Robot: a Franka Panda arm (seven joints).
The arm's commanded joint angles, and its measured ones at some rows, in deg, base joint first. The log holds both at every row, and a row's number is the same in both.
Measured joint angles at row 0:
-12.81 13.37 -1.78 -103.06 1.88 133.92 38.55
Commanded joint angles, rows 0 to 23:
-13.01 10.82 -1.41 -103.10 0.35 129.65 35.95
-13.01 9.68 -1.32 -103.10 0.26 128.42 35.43
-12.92 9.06 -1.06 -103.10 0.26 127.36 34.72
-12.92 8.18 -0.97 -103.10 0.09 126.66 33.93
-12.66 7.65 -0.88 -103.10 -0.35 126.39 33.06
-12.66 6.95 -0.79 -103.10 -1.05 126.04 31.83
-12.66 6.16 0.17 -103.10 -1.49 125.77 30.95
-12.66 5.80 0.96 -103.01 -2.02 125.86 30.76
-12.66 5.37 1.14 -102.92 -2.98 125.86 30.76
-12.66 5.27 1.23 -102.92 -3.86 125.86 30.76
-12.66 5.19 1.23 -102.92 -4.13 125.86 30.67
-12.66 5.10 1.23 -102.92 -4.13 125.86 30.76
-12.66 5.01 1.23 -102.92 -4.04 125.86 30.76
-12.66 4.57 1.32 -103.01 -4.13 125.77 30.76
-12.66 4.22 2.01 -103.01 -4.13 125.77 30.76
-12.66 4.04 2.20 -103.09 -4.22 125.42 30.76
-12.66 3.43 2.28 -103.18 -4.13 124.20 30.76
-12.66 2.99 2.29 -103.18 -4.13 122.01 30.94
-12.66 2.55 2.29 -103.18 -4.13 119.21 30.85
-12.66 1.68 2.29 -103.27 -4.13 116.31 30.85
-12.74 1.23 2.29 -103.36 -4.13 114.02 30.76
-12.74 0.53 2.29 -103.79 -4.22 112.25 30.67
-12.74 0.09 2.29 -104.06 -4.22 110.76 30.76
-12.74 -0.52 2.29 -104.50 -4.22 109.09 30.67
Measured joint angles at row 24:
-12.10 2.06 1.42 -102.93 -3.23 113.48 31.12
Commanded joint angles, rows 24 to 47:
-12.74 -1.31 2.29 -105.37 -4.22 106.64 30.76
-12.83 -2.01 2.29 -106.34 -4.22 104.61 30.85
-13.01 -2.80 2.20 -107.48 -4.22 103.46 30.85
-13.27 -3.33 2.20 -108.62 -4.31 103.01 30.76
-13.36 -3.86 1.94 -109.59 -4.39 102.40 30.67
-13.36 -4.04 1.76 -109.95 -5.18 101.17 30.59
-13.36 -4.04 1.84 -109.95 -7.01 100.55 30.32
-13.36 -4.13 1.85 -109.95 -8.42 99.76 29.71
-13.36 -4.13 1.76 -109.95 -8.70 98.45 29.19
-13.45 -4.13 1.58 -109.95 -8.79 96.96 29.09
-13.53 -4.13 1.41 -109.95 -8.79 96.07 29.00
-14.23 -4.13 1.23 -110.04 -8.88 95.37 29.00
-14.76 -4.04 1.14 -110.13 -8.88 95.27 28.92
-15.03 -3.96 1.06 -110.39 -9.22 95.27 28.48
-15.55 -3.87 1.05 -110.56 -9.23 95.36 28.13
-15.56 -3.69 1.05 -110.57 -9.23 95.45 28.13
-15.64 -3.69 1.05 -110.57 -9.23 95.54 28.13
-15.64 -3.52 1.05 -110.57 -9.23 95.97 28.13
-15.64 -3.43 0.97 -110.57 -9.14 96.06 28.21
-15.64 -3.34 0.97 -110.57 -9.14 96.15 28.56
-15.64 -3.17 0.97 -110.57 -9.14 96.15 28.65
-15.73 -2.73 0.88 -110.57 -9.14 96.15 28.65
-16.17 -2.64 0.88 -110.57 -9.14 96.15 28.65
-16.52 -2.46 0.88 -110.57 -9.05 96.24 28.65
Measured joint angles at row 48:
-15.69 -2.48 0.89 -110.22 -8.08 96.15 28.80
